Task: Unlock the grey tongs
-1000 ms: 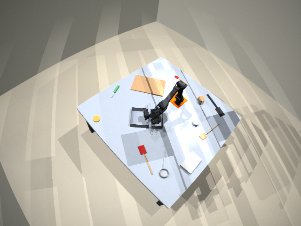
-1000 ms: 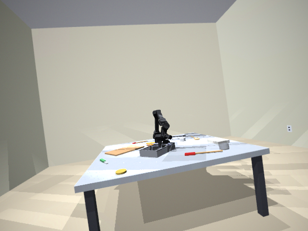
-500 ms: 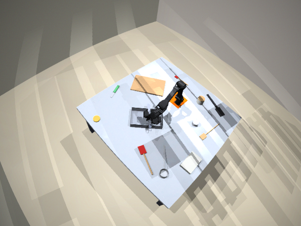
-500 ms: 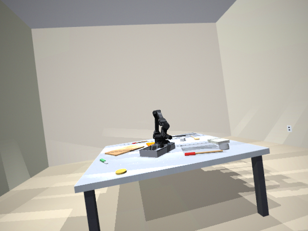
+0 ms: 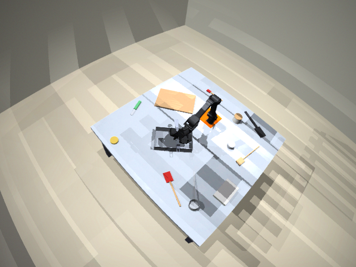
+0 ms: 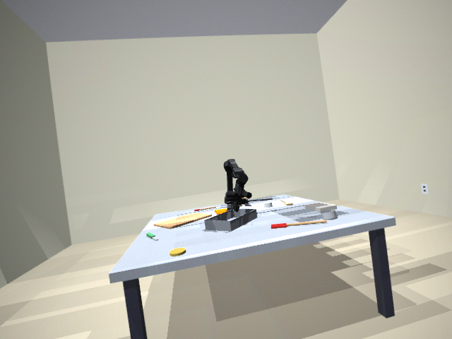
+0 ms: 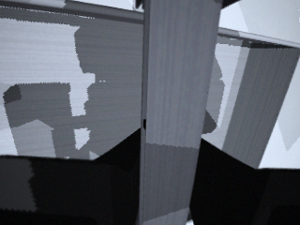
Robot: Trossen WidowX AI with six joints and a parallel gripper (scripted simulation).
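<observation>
Right now my gripper tip is 40 mm above the roasting tin, 30 mm to the left of it and 20 mm past it. The rest, counted from my gripper tip: wooden board: 350 mm behind, 330 mm to the right, 70 mm below; red spatula: 260 mm ahead, 240 mm to the left, 70 mm below; white block: 560 mm to the left, 60 mm below, 10 mm ahead.
</observation>
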